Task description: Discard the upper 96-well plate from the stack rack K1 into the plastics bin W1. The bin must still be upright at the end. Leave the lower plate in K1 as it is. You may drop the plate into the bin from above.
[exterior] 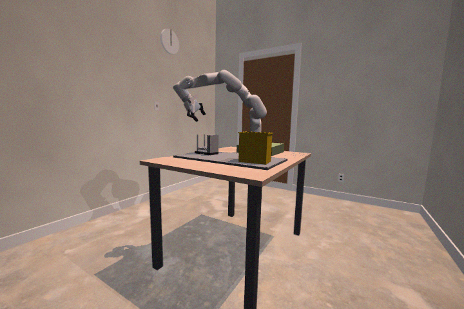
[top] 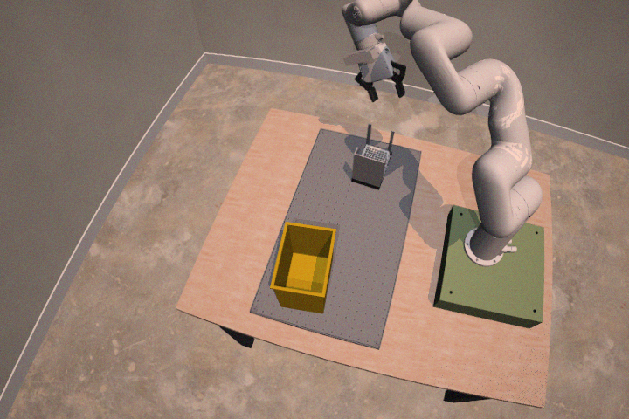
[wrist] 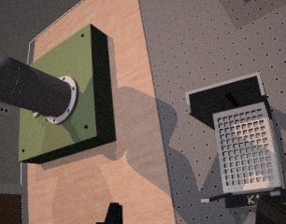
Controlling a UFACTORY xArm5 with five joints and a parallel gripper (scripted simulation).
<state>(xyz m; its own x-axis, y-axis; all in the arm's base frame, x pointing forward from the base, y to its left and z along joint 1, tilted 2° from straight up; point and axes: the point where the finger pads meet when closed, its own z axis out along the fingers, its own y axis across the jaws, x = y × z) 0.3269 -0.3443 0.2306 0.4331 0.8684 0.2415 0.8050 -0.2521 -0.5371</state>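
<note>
The 96-well plate lies 2 cm ahead of my hand, 7 cm to the left of it and 24 cm below it. Also, from my hand: yellow plastics bin W1: 17 cm ahead, 49 cm to the left, 19 cm below.
</note>
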